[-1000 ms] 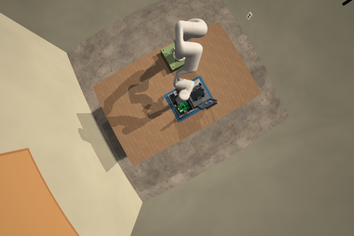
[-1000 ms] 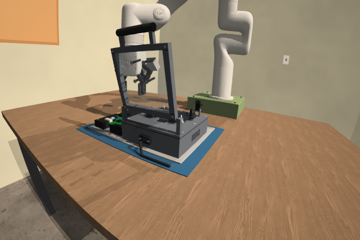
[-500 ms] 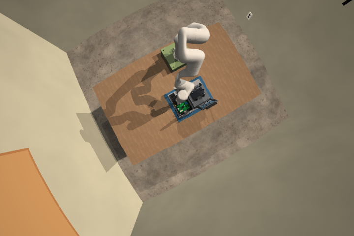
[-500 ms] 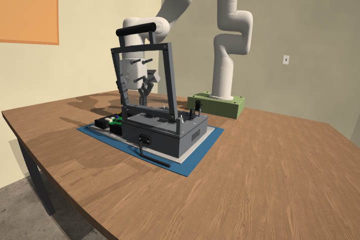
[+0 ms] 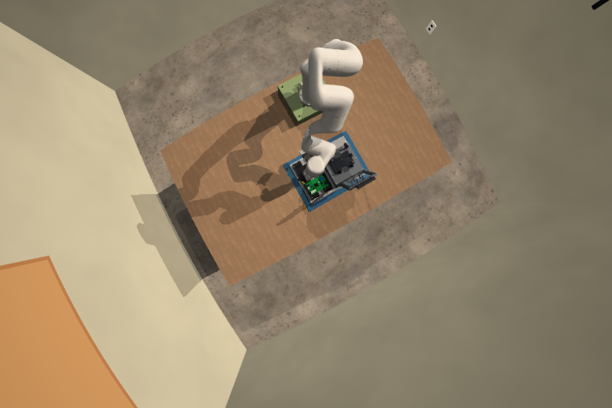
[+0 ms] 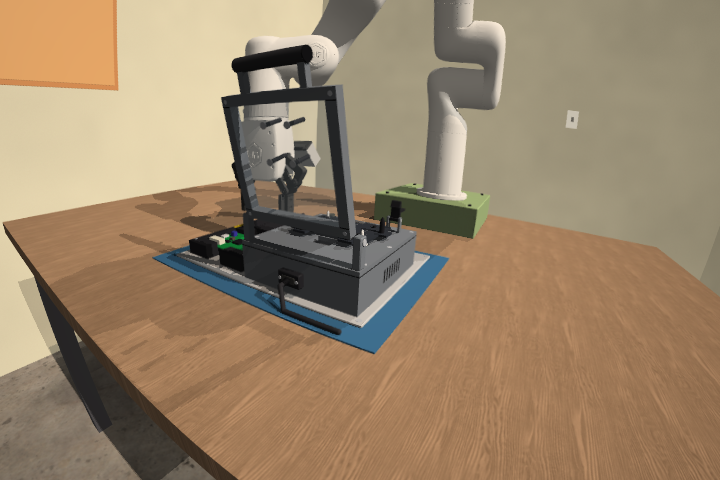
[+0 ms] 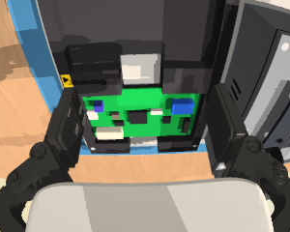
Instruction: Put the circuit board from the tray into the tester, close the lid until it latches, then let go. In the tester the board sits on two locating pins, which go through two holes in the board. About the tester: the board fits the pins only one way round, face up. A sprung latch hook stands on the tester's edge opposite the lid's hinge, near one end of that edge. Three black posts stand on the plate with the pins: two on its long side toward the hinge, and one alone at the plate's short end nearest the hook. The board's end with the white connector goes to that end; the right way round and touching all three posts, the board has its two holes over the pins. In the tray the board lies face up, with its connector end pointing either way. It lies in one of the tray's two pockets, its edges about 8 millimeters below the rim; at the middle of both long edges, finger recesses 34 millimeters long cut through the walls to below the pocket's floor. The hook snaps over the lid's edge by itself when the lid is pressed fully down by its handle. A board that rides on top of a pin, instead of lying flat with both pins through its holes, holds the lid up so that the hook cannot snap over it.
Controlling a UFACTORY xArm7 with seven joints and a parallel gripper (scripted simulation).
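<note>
The green circuit board is 60 mm ahead of my hand, 50 mm below it and 10 mm to the right of it. From my hand the other things lie so: latch hook: 230 mm to the left, 20 mm behind, 20 mm above; then tester lid: 160 mm ahead, 150 mm to the left, 120 mm above.
</note>
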